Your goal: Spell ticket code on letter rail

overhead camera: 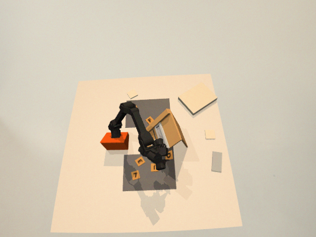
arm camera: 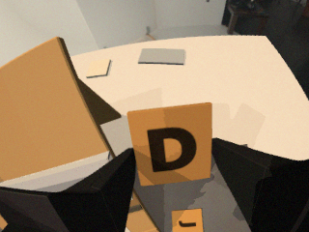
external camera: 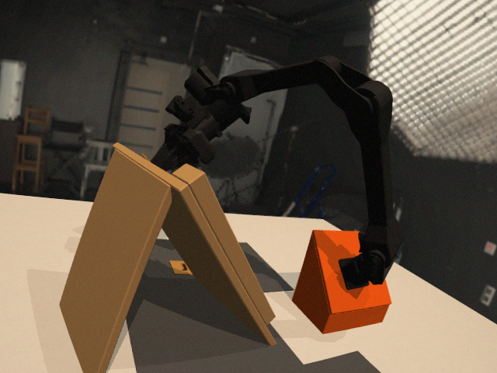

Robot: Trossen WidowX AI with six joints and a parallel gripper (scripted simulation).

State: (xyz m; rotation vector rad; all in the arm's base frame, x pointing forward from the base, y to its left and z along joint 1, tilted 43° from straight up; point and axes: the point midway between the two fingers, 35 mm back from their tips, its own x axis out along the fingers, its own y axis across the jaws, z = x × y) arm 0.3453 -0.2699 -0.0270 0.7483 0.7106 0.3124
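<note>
The white ticket is 9 cm behind my gripper tip, 12 cm to the left of it and 14 cm below it. From my gripper tip the other things lie so: cream slab: 31 cm ahead, 56 cm to the left, 21 cm below; then d tile: right at my gripper tip; then grey plate: 37 cm ahead, 1 cm to the right, 22 cm below.
</note>
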